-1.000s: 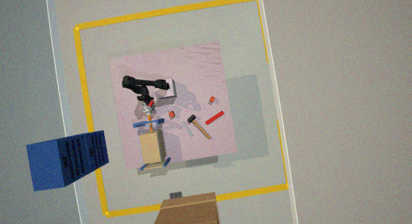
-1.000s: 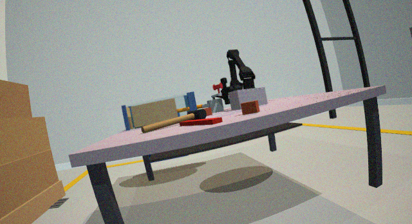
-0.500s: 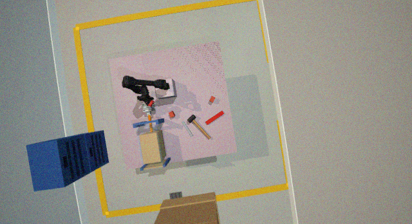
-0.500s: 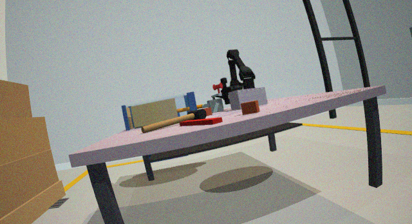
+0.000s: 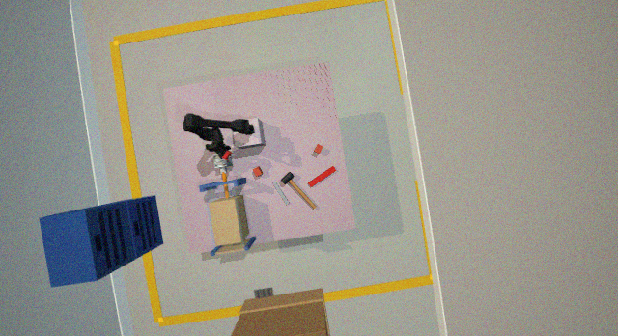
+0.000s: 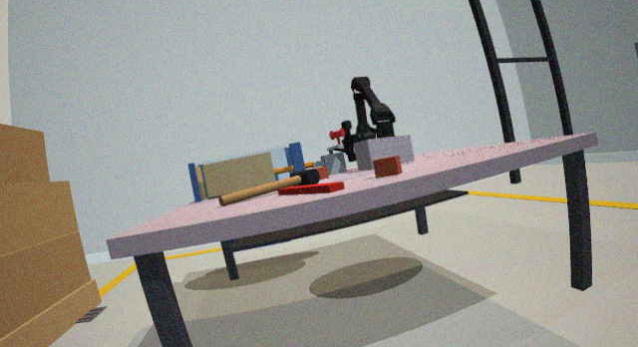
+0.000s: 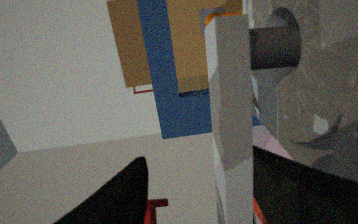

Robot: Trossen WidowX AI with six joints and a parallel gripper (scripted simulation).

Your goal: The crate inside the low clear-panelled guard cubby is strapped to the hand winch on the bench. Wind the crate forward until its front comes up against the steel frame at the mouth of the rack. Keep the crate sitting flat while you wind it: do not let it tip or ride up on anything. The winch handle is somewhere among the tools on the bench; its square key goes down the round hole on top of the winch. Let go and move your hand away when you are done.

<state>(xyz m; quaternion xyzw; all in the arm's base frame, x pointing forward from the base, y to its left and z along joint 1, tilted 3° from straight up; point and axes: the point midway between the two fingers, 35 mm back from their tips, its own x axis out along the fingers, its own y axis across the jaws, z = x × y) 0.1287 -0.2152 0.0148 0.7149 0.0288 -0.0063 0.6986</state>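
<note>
Right now my gripper tip is 10 mm past the winch handle, 10 mm to the right of it and 10 mm above it. Round my gripper tip: grey winch 20 mm behind, 60 mm to the right, 100 mm below; blue steel frame 160 mm ahead, 60 mm to the right, 30 mm below; red knob 20 mm behind, 50 mm to the left, 20 mm above.
</note>
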